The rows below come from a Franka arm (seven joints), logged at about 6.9 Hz.
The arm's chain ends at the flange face. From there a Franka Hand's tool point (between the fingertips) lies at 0.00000 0.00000 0.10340 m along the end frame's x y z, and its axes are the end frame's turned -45 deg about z.
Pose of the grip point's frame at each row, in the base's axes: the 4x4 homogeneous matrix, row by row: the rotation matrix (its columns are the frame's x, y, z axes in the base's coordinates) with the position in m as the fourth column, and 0 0 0 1 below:
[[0.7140 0.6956 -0.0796 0.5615], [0.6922 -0.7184 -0.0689 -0.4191], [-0.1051 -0.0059 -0.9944 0.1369], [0 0 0 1]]
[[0.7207 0.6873 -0.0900 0.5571], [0.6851 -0.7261 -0.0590 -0.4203], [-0.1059 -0.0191 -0.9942 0.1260], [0 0 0 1]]
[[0.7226 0.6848 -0.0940 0.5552], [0.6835 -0.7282 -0.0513 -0.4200], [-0.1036 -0.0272 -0.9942 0.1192], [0 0 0 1]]
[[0.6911 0.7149 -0.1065 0.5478], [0.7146 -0.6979 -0.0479 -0.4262], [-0.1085 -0.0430 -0.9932 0.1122], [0 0 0 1]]
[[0.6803 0.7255 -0.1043 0.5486], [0.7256 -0.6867 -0.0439 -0.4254], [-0.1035 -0.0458 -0.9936 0.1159], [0 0 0 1]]
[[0.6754 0.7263 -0.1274 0.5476], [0.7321 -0.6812 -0.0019 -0.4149], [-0.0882 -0.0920 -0.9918 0.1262], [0 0 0 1]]
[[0.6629 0.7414 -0.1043 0.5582], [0.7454 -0.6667 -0.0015 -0.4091], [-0.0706 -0.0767 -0.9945 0.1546], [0 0 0 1]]
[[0.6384 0.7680 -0.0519 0.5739], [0.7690 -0.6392 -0.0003 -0.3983], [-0.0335 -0.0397 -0.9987 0.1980], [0 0 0 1]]
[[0.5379 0.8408 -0.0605 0.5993], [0.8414 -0.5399 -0.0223 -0.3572], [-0.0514 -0.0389 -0.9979 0.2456], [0 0 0 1]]
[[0.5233 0.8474 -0.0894 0.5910], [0.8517 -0.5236 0.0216 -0.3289], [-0.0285 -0.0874 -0.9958 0.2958], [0 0 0 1]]
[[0.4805 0.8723 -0.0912 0.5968], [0.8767 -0.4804 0.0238 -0.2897], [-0.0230 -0.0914 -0.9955 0.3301], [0 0 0 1]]
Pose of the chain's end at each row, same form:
[[0.9967 -0.0130 -0.0796 0.5697], [-0.0185 -0.9974 -0.0689 -0.4120], [-0.0785 0.0701 -0.9944 0.2397], [0 0 0 1]]
[[0.9956 -0.0236 -0.0900 0.5664], [-0.0290 -0.9979 -0.0590 -0.4142], [-0.0884 0.0614 -0.9942 0.2288], [0 0 0 1]]
[[0.9952 -0.0267 -0.0940 0.5649], [-0.0316 -0.9982 -0.0513 -0.4147], [-0.0925 0.0540 -0.9942 0.2220], [0 0 0 1]]
[[0.9942 0.0168 -0.1065 0.5588], [0.0118 -0.9988 -0.0479 -0.4212], [-0.1071 0.0463 -0.9932 0.2149], [0 0 0 1]]
[[0.9941 0.0320 -0.1043 0.5594], [0.0275 -0.9986 -0.0439 -0.4209], [-0.1056 0.0408 -0.9936 0.2186], [0 0 0 1]]
[[0.9912 0.0360 -0.1274 0.5608], [0.0360 -0.9994 -0.0019 -0.4147], [-0.1274 -0.0027 -0.9918 0.2288], [0 0 0 1]]
[[0.9930 0.0555 -0.1043 0.5690], [0.0556 -0.9985 -0.0015 -0.4089], [-0.1042 -0.0043 -0.9945 0.2574], [0 0 0 1]]
[[0.9945 0.0916 -0.0519 0.5793], [0.0918 -0.9957 -0.0003 -0.3983], [-0.0518 -0.0044 -0.9987 0.3013], [0 0 0 1]]
[[0.9749 0.2142 -0.0605 0.6056], [0.2132 -0.9767 -0.0223 -0.3549], [-0.0639 0.0088 -0.9979 0.3488], [0 0 0 1]]
[[0.9692 0.2292 -0.0894 0.6002], [0.2320 -0.9725 0.0216 -0.3311], [-0.0820 -0.0416 -0.9958 0.3988], [0 0 0 1]]
[[0.9566 0.2770 -0.0912 0.6062], [0.2802 -0.9596 0.0238 -0.2922], [-0.0809 -0.0484 -0.9955 0.4330], [0 0 0 1]]

